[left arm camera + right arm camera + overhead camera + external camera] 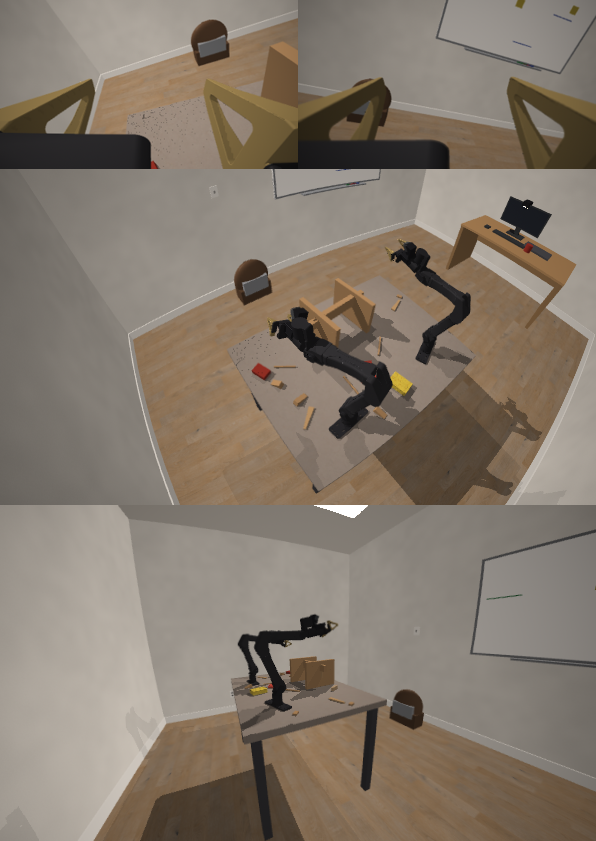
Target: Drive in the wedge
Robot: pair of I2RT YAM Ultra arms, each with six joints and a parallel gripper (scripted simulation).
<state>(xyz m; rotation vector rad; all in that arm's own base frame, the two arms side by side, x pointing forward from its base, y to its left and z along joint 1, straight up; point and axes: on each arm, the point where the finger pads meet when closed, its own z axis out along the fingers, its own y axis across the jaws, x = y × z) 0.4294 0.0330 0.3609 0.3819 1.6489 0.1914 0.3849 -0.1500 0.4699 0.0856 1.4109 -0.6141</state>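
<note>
The rail lies 350 mm to the left of my right hand, 310 mm below it and 40 mm ahead of it. From my right hand the other things lie so: red block 840 mm to the left, 460 mm below, 60 mm ahead.
Right now my left hand is 3 cm short of the rail, 37 cm to the left of it and 20 cm above it. Also, from my left hand: red block (5 cm ahead, 12 cm to the left, 35 cm below).
</note>
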